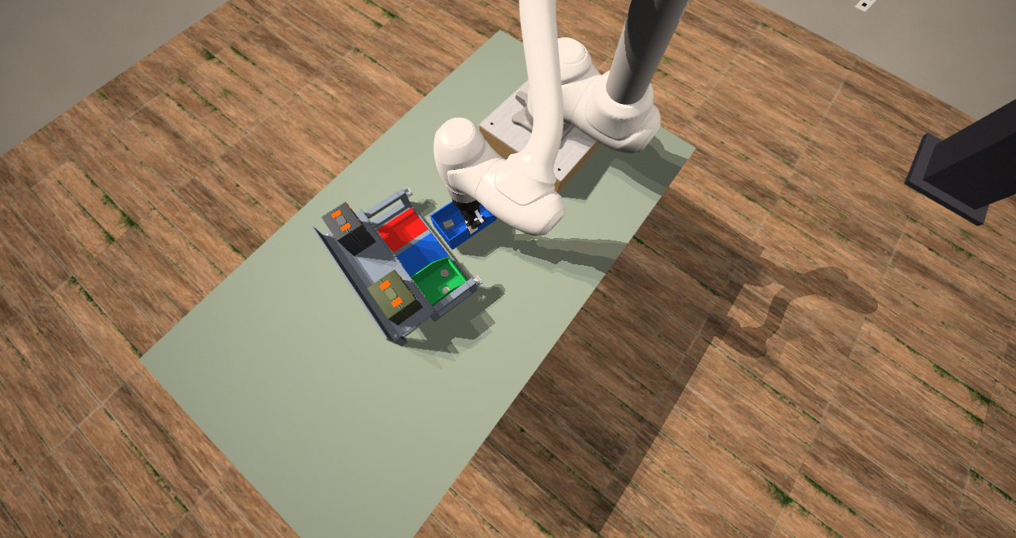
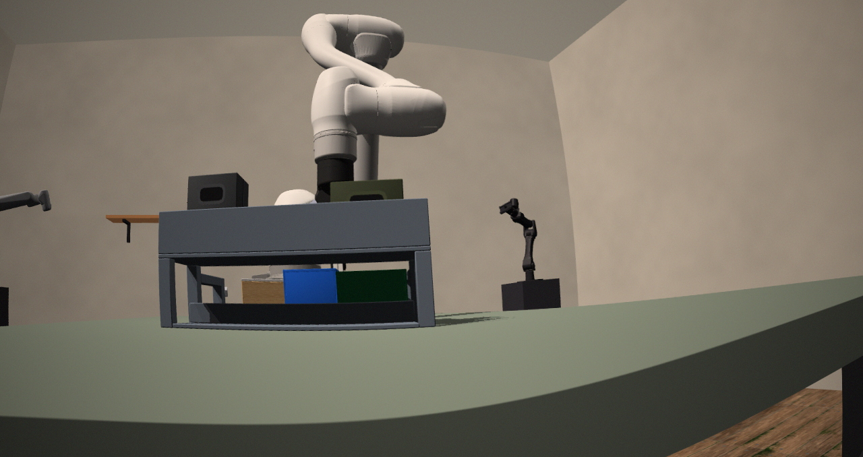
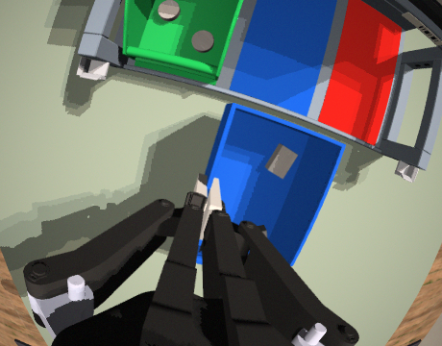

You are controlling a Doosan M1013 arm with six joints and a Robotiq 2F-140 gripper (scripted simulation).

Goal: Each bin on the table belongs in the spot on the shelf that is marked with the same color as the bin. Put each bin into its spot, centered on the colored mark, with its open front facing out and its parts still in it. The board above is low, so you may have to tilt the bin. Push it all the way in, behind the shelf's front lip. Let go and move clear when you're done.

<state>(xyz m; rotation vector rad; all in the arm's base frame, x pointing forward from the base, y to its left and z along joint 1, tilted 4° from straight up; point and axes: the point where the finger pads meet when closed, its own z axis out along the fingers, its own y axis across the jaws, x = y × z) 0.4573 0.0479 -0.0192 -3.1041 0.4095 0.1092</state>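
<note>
Now: hand 5 cm to the left of the blue bin, 4 cm above it and 2 cm past it. Also, from my hand: black box (23 cm to the right, 23 cm ahead, 6 cm above); then olive box (29 cm ahead, 5 cm above, 1 cm to the right); then green bin (20 cm ahead, 6 cm below, 2 cm to the left).
</note>
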